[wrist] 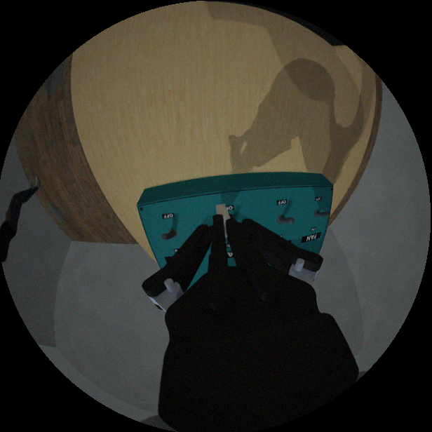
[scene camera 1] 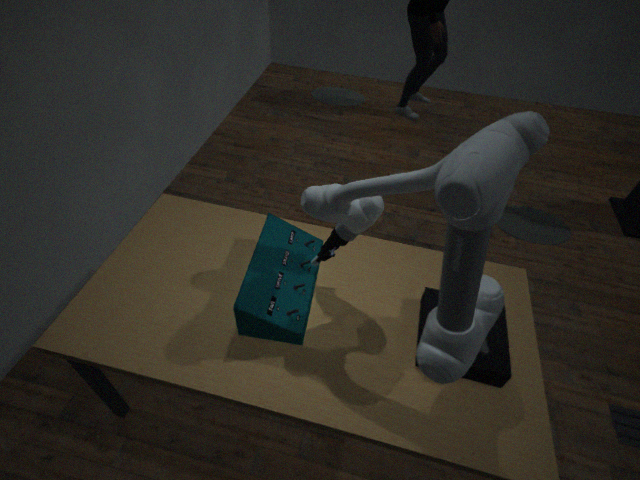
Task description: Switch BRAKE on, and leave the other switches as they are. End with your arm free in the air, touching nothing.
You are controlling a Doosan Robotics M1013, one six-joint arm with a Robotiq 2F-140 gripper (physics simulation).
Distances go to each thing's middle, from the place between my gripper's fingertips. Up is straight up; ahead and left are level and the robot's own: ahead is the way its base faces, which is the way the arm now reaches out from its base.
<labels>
The teal switch panel [scene camera 1: 267, 294] is 110 mm ahead of my hand, 80 mm to the left of it and 20 mm below it.
</labels>
